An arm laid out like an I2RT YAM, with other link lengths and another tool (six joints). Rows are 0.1 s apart.
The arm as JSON. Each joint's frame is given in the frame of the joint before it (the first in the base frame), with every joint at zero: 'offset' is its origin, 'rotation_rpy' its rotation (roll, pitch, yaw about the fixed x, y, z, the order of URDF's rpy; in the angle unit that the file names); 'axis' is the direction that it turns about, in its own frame. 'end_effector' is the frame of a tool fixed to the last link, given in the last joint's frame.
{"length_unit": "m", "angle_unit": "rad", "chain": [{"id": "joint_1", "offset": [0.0, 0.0, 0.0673], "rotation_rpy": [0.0, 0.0, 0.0], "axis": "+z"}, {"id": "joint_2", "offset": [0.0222, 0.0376, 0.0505], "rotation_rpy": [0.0, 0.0, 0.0], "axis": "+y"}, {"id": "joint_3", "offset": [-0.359, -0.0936, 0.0], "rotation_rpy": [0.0, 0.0, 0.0], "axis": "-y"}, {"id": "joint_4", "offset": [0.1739, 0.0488, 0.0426], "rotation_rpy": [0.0, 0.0, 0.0], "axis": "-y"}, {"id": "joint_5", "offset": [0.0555, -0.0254, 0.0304], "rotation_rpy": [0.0, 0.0, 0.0], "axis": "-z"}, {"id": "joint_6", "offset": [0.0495, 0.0, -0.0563], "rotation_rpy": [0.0, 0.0, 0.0], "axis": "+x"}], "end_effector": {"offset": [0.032, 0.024, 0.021], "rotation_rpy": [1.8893, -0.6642, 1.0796]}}
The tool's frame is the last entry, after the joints.
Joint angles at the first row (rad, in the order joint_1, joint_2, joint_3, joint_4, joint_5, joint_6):
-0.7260 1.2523 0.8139 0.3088 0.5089 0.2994
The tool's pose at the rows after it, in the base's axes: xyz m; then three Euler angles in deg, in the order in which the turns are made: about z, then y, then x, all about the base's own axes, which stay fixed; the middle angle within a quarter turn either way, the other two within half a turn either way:
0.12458 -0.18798 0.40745 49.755 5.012 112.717
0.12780 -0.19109 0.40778 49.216 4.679 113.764
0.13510 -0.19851 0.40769 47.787 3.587 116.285
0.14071 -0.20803 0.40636 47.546 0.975 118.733
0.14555 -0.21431 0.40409 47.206 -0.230 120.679
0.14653 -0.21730 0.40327 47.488 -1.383 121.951
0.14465 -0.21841 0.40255 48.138 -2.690 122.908
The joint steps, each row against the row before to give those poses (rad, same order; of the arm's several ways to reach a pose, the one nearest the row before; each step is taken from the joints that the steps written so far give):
0.0000 -0.0028 -0.0208 0.0467 0.0065 -0.0142
0.0004 0.0131 0.0237 -0.0337 0.0013 0.0069
0.0001 0.0320 0.0549 -0.0808 0.0051 0.0140
-0.0005 0.0372 0.0514 -0.0747 0.0340 0.0269
-0.0007 0.0277 0.0328 -0.0508 0.0101 0.0216
0.0004 0.0122 0.0215 -0.0403 0.0155 0.0212
-0.0001 0.0027 0.0116 -0.0338 0.0206 0.0218

